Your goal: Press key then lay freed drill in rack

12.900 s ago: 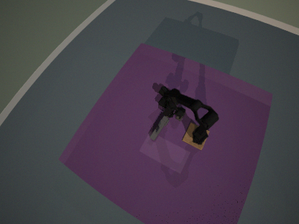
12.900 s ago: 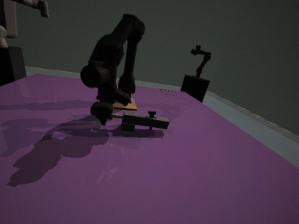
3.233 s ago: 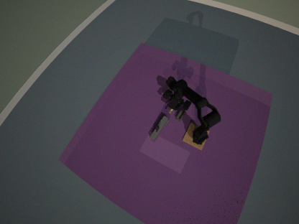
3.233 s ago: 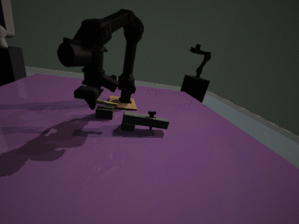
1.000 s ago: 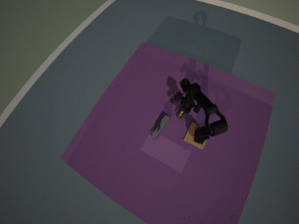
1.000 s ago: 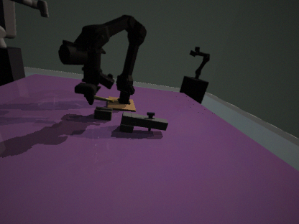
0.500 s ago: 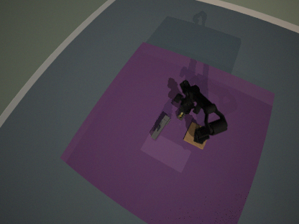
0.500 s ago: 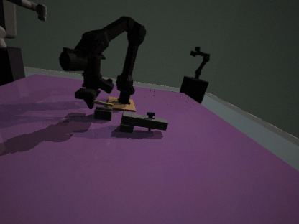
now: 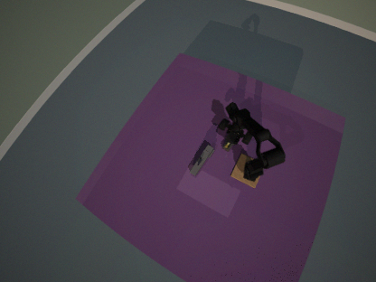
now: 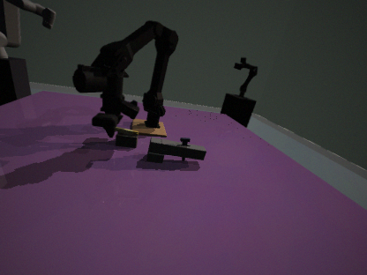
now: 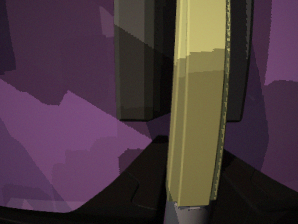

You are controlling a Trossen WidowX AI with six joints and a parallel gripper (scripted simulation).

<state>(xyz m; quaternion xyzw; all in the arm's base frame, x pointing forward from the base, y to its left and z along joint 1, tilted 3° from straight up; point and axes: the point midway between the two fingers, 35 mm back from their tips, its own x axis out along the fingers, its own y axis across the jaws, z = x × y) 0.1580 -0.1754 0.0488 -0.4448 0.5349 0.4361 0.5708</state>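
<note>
Right now my gripper tip is 40 mm to the right of the drill, 30 mm below it and 10 mm short of it. Round my gripper tip: key (220 mm to the left, 120 mm ahead, 30 mm above); then block (200 mm to the left, 120 mm ahead, 10 mm above); then rack (50 mm to the left, 10 mm below, 10 mm ahead).
</note>
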